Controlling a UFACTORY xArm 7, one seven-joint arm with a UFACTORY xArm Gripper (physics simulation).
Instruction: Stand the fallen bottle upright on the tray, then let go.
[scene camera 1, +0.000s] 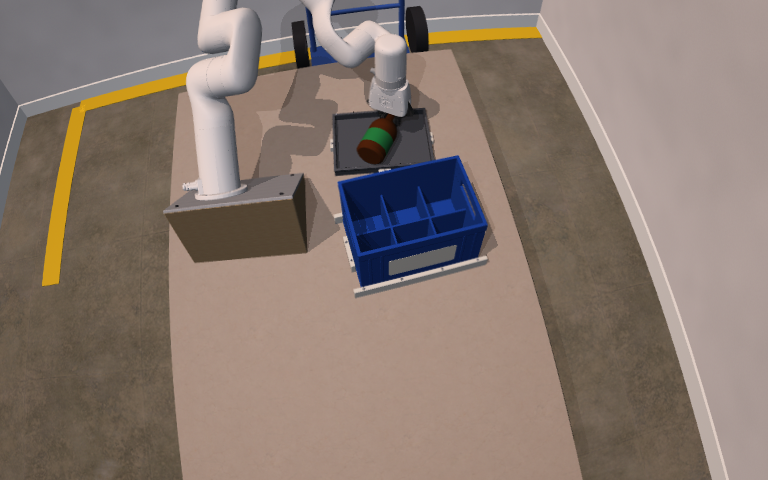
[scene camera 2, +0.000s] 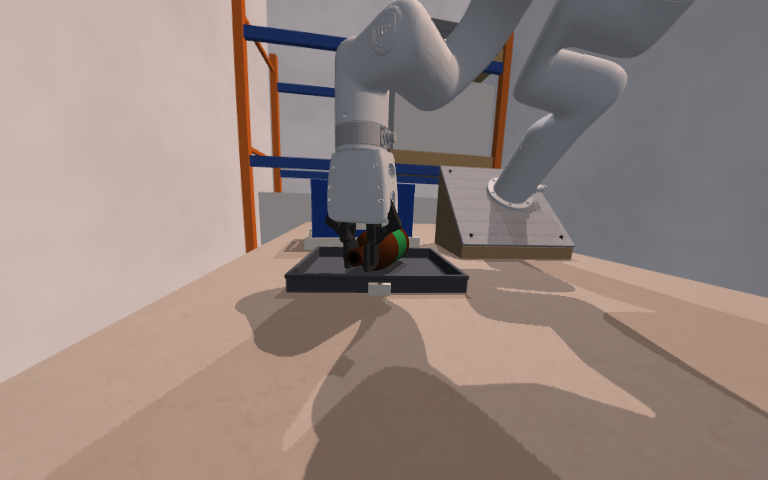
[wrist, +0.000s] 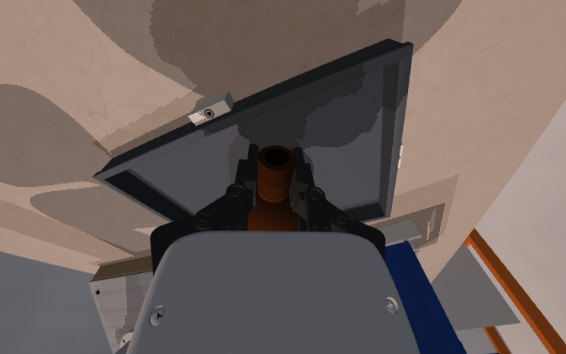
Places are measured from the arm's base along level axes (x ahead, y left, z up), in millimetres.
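Pixels of known places: gripper, fingertip midpoint: (scene camera 2: 360, 268) (wrist: 274, 159); arm's base at its link origin: (scene camera 1: 221, 193) (scene camera 2: 508, 194).
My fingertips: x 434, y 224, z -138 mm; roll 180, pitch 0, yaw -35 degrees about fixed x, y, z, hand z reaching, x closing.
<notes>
Ahead of a thing's pixels: the offset from my fingertips to its top centre.
The brown bottle @[47 mm right, 33 mm back, 58 mm up] (scene camera 1: 378, 137) (scene camera 2: 387, 251) (wrist: 275, 182) with a green label lies on its side in the dark tray @[45 mm right, 33 mm back, 5 mm up] (scene camera 1: 348, 135) (scene camera 2: 334, 284) (wrist: 345, 132). It lies slantwise, its base towards the blue crate and its open mouth towards scene camera 2. My gripper (scene camera 1: 390, 118) (scene camera 2: 359, 263) (wrist: 274, 159) points down and is shut on the bottle's neck, one black finger on each side. The fingertips are low inside the tray, close to its floor. The label and base are hidden in the wrist view.
A blue crate @[348 mm right, 27 mm back, 154 mm up] (scene camera 1: 416, 241) (scene camera 2: 320, 209) (wrist: 425, 300) with dividers stands right beside the tray, with white rails @[447 mm right, 21 mm back, 9 mm up] (scene camera 1: 421, 276) along it. The arm's pedestal (scene camera 1: 243, 232) (scene camera 2: 509, 252) stands to one side. A shelf rack (scene camera 2: 243, 113) stands beyond the crate.
</notes>
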